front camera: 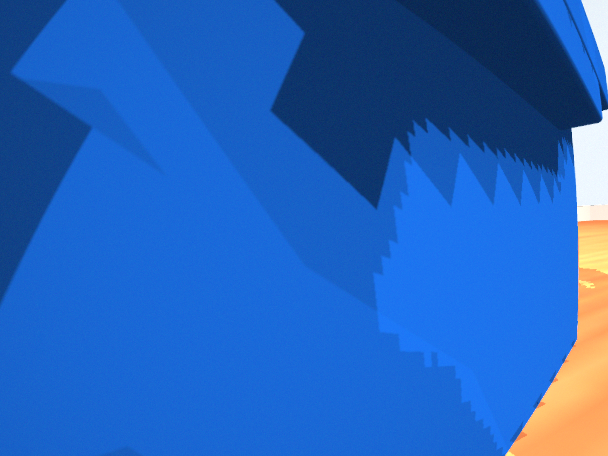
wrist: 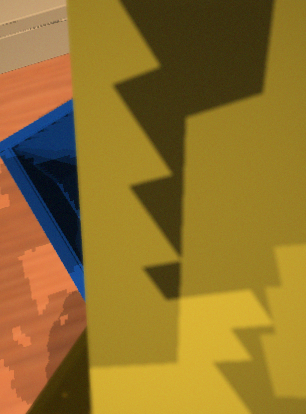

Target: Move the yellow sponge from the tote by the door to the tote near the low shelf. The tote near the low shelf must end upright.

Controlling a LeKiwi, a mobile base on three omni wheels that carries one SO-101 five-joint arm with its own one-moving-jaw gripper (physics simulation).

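Frame: origin at the arm's base, x ahead, y left, z up, level; centimetres.
Seen in the pictures: hand, its tool point: (wrist: 149, 279).
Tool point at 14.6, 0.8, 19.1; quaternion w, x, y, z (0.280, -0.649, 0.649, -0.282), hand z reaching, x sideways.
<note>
Offsets run from my tool point to a thing's middle, as dx, dy, dz. Level surfaces: height alone.
The yellow sponge @(+2.0, -2.7, -0.3) (wrist: 135, 225) fills most of the wrist view, very close to the camera, with dark jagged shadows on it. My gripper is shut on it; the sponge hides the jaw tips, and a dark olive piece of a jaw (wrist: 62, 382) shows at the lower left. The blue tote @(+7.6, +2.4, -22.1) (front camera: 225, 300) (wrist: 47, 220) fills nearly all of the front view, right against the camera. In the wrist view its rim and dark inside show at the left, beyond the sponge's edge; it stands upright with its top open. The sponge hides the rest of it.
Orange wooden floor @(dz -28.0) (front camera: 590, 320) (wrist: 30, 320) shows at the right of the front view and down the left of the wrist view. A beige board (wrist: 30, 47) runs along the floor at the wrist view's upper left, behind the tote. Pale wall shows at the front view's right edge.
</note>
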